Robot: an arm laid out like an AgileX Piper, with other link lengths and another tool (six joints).
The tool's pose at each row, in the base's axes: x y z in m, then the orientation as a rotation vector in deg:
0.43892, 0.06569, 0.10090, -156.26, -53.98, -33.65
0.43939, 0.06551, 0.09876, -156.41, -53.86, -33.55
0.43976, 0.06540, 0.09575, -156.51, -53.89, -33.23
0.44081, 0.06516, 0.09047, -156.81, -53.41, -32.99
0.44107, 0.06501, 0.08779, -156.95, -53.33, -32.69
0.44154, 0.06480, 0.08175, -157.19, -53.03, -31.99
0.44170, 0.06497, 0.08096, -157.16, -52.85, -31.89
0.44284, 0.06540, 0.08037, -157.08, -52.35, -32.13
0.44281, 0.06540, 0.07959, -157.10, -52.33, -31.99
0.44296, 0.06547, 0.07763, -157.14, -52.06, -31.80
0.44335, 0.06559, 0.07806, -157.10, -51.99, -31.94
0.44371, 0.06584, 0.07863, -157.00, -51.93, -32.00
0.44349, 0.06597, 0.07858, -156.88, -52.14, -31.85
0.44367, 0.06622, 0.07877, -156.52, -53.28, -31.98
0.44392, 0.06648, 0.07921, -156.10, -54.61, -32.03
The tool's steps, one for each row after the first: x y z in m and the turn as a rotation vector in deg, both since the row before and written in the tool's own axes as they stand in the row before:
-0.00068, 0.00055, 0.00202, -0.07, -0.10, 0.10
-0.00108, 0.00048, 0.00280, 0.03, -0.23, 0.02
-0.00161, 0.00113, 0.00502, -0.10, -0.18, 0.36
-0.00102, 0.00043, 0.00246, 0.00, -0.21, 0.09
-0.00229, 0.00080, 0.00556, 0.10, -0.45, 0.28
-0.00011, 0.00001, 0.00082, 0.09, -0.02, 0.13
0.00083, 0.00040, 0.00099, 0.05, 0.25, 0.31
-0.00034, 0.00003, 0.00070, 0.04, -0.08, 0.03
-0.00066, 0.00017, 0.00185, 0.07, -0.08, 0.20
0.00053, 0.00011, -0.00024, -0.01, 0.11, 0.03
0.00063, -0.00002, -0.00034, 0.07, 0.08, 0.03
-0.00011, -0.00023, 0.00002, 0.13, -0.07, -0.13
0.00034, -0.00010, -0.00005, 0.10, 0.04, -0.81
0.00051, -0.00008, -0.00025, 0.15, -0.02, -0.93

